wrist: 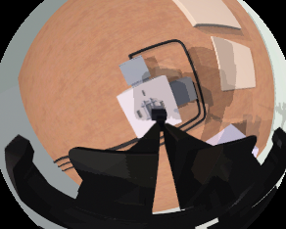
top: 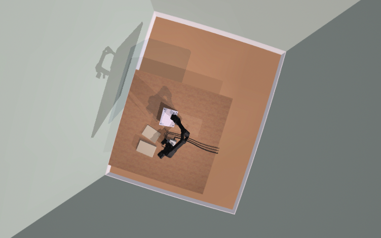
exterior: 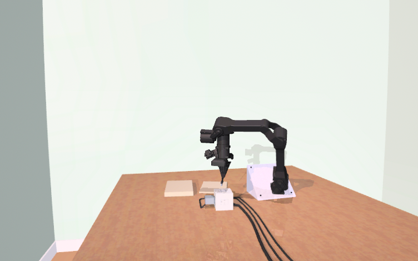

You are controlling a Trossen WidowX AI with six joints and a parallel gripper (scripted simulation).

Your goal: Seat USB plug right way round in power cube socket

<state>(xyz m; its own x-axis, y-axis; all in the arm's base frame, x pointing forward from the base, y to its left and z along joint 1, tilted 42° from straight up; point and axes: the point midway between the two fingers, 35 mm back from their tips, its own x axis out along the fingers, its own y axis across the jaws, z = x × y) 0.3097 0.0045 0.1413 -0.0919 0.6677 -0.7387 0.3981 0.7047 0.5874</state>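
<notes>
Now: the usb plug 2 cm below my gripper tip. Round my gripper tip: usb socket (1 cm to the left, 7 cm below).
</notes>
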